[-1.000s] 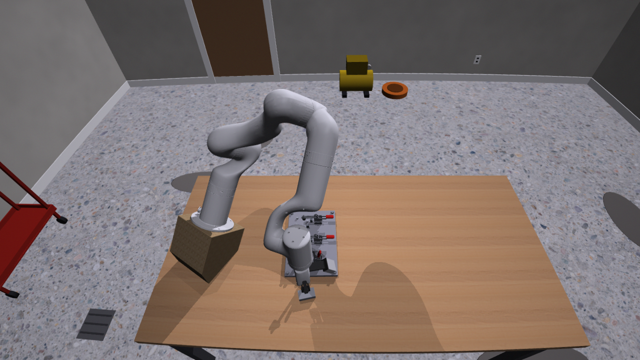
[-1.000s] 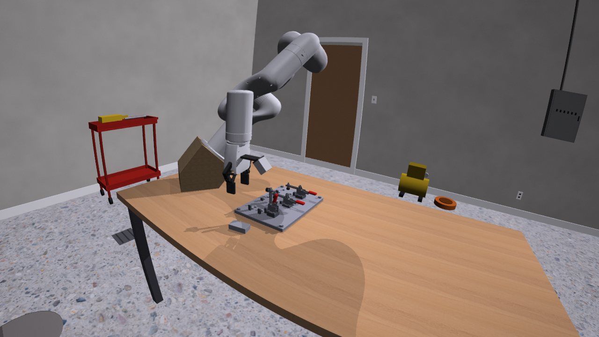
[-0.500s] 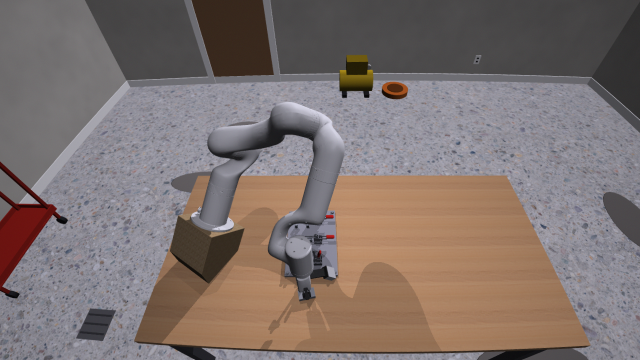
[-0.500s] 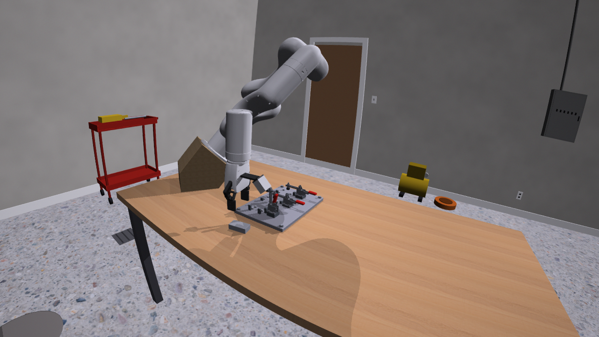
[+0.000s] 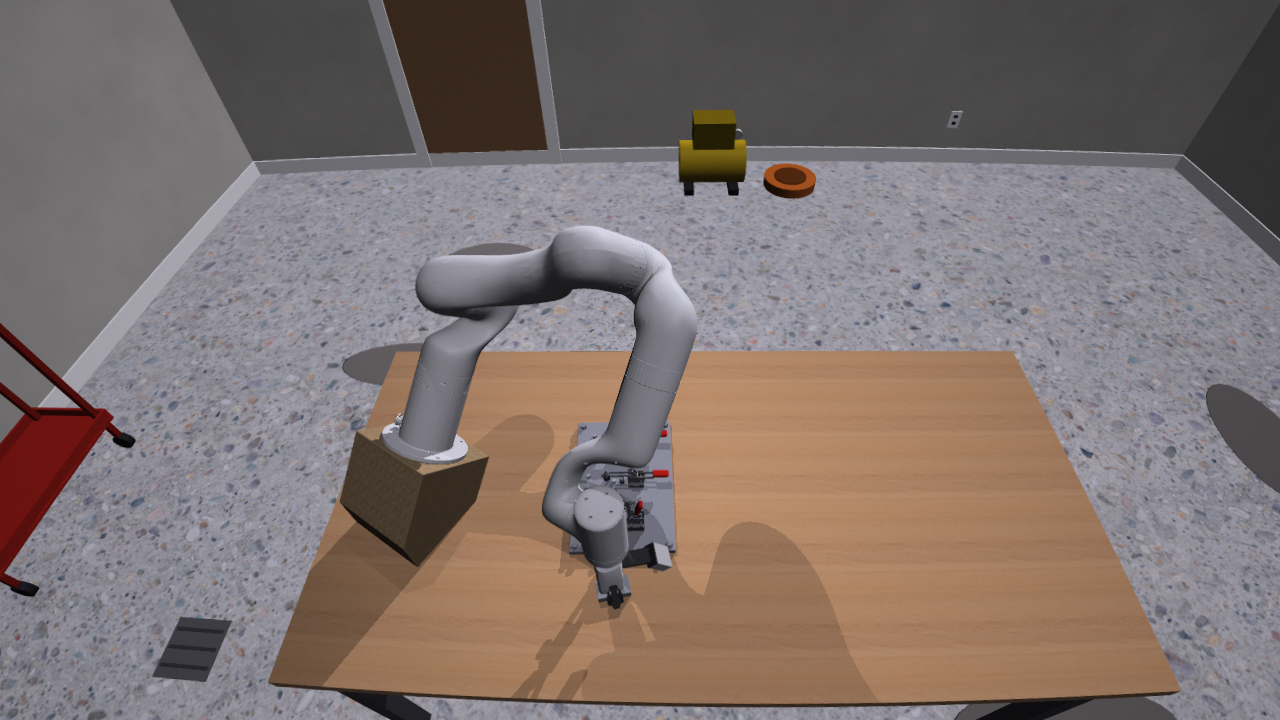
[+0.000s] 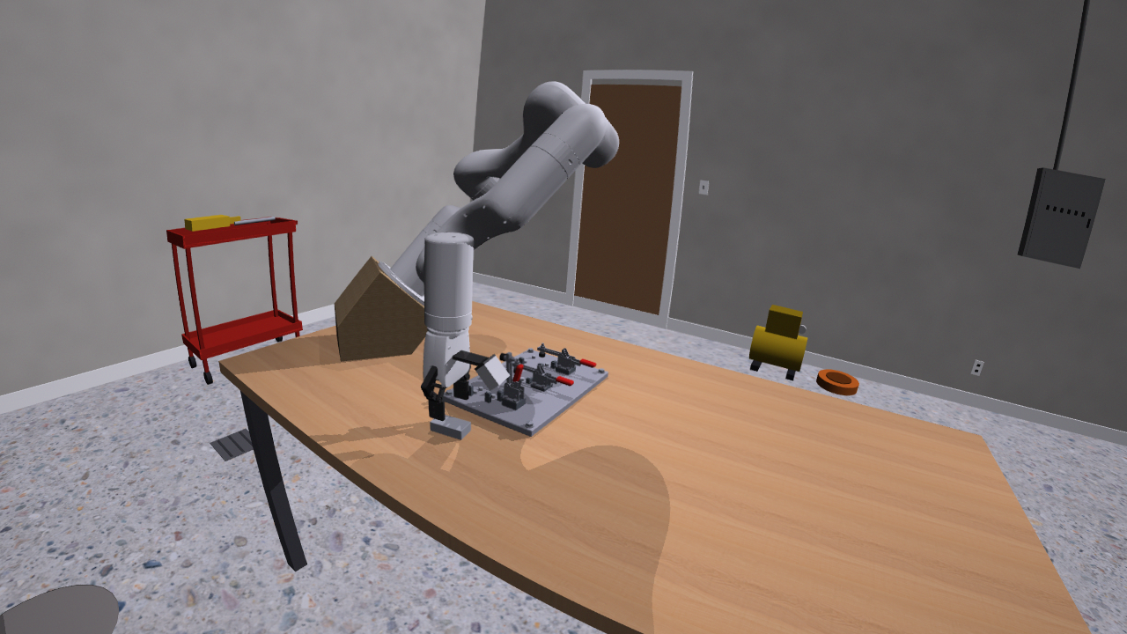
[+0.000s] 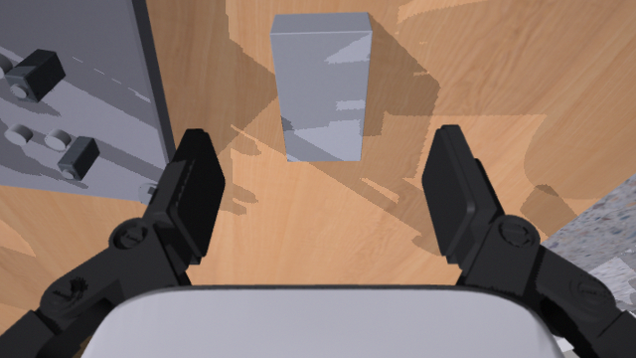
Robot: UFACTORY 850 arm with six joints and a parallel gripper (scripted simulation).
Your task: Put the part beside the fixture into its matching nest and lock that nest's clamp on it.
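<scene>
My hand is 5 cm above the grey block part. Round my hand: grey fixture plate (6 cm behind, 25 cm to the left, 5 cm below).
</scene>
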